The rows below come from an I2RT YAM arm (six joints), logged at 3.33 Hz.
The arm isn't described. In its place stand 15 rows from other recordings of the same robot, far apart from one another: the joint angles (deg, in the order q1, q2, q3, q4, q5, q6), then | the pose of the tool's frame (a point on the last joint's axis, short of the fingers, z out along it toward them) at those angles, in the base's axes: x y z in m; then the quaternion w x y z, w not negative.
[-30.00, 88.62, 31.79, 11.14, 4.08, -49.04] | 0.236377 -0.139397 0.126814 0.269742 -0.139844 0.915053 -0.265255
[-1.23, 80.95, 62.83, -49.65, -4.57, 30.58] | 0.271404 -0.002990 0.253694 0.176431 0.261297 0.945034 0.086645
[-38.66, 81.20, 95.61, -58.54, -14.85, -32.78] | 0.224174 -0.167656 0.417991 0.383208 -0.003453 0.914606 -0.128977
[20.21, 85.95, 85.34, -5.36, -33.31, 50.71] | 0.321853 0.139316 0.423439 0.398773 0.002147 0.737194 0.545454
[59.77, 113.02, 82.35, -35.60, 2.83, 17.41] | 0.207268 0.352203 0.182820 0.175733 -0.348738 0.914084 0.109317
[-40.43, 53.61, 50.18, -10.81, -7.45, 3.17] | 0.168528 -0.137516 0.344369 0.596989 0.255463 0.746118 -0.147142
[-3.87, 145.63, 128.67, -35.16, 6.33, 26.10] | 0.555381 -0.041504 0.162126 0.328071 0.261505 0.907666 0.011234
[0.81, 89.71, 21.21, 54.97, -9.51, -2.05] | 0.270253 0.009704 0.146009 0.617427 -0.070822 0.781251 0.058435
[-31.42, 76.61, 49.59, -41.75, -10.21, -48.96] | 0.211394 -0.121742 0.210836 0.196600 -0.165464 0.965043 -0.051593
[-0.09, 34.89, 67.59, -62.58, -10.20, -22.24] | 0.071761 0.006192 0.393039 0.504379 -0.209298 0.837467 -0.021127
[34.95, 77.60, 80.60, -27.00, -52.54, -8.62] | 0.223326 0.190561 0.405178 0.391010 -0.502947 0.608879 0.472675
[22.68, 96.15, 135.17, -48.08, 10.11, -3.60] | 0.287090 0.113202 0.559675 0.648693 -0.116577 0.750947 0.041049
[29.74, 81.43, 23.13, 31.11, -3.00, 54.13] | 0.223000 0.129550 0.147575 0.372572 0.166900 0.836841 0.364735
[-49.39, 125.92, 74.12, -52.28, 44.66, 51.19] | 0.208415 -0.281520 0.075530 0.107435 -0.676484 -0.622359 0.378810
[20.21, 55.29, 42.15, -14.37, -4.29, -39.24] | 0.204611 0.078161 0.282676 0.516494 -0.440482 0.732311 -0.054124
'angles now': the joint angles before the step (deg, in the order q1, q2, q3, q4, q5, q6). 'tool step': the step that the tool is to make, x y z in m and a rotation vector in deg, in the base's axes. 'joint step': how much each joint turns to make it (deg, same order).
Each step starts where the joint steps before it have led.
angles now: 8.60 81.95 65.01 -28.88 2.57 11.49
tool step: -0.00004 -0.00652 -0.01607 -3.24 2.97 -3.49
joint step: -0.74 1.10 -1.74 -0.58 3.91 0.15
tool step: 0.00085 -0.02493 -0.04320 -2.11 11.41 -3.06
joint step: -4.62 4.80 -2.70 -3.85 -0.07 -1.84
